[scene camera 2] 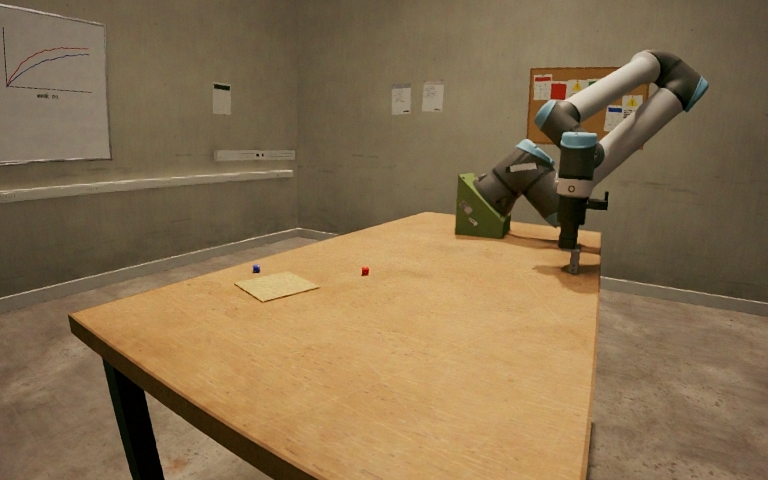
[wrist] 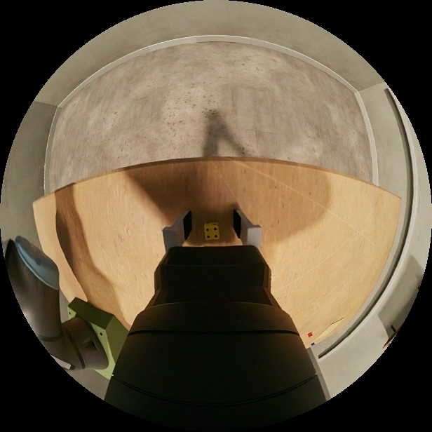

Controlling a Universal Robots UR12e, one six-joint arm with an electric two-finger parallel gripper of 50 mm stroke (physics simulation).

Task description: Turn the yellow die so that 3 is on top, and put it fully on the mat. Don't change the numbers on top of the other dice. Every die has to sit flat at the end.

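Where they show: gripper, fingertip midpoint: (scene camera 2: pixel 573 270); arm's base, link origin: (scene camera 2: pixel 489 198).
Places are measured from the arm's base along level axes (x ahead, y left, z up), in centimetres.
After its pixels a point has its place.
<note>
The yellow die (wrist: pixel 211 232) sits on the table between the fingertips, with a gap on each side; its upper face shows four pips. It cannot be made out in the scene view. My gripper (scene camera 2: pixel 574 271) @(x 35.2, y 40.2, z -13.1 cm) (wrist: pixel 212 218) is open, pointing down, with its fingertips low at the table near its right edge. The pale yellow mat (scene camera 2: pixel 277 286) @(x 95.4, y -9.1, z -12.9 cm) (wrist: pixel 330 328) lies far from the gripper. The red die (scene camera 2: pixel 365 271) @(x 75.3, y -0.7, z -12.2 cm) (wrist: pixel 310 334) is on the table to the right of the mat in the scene view. The blue die (scene camera 2: pixel 256 268) @(x 92.1, y -21.6, z -12.1 cm) (wrist: pixel 313 344) is just behind the mat, off it.
The arm's green base block (scene camera 2: pixel 480 212) @(x 12.0, y 1.5, z -4.1 cm) (wrist: pixel 107 335) stands at the back of the wooden table (scene camera 2: pixel 396 350) @(x 100.7, y 26.5, z -13.3 cm) (wrist: pixel 300 250). The table's long edge runs close beside the gripper. The arm is folded above that corner.
</note>
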